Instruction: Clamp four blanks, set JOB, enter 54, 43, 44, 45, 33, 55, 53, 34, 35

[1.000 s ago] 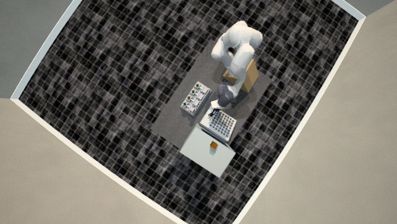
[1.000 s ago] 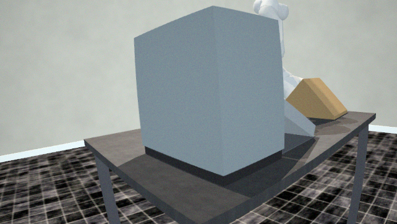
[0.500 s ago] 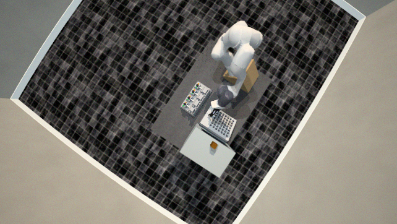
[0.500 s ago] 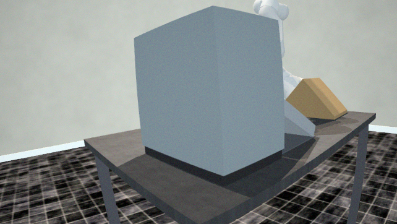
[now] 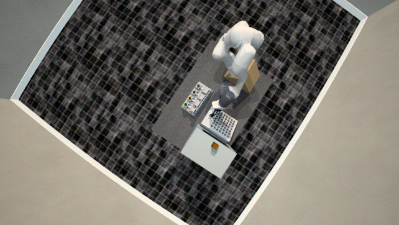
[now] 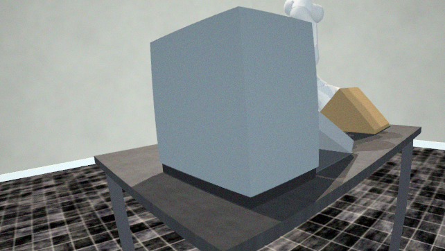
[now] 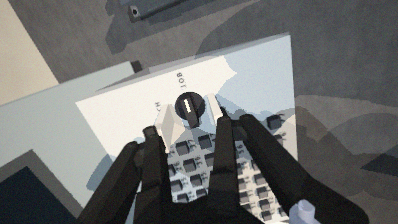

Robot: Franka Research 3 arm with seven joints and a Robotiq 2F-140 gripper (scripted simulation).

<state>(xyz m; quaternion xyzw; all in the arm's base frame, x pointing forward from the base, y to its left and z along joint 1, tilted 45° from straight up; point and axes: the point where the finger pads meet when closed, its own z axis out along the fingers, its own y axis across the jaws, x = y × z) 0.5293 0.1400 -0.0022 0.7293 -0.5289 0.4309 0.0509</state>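
The black selector knob is 10 mm ahead of my hand and 20 mm below it. Round my hand: keypad (20 mm ahead, 120 mm to the left, 70 mm below).
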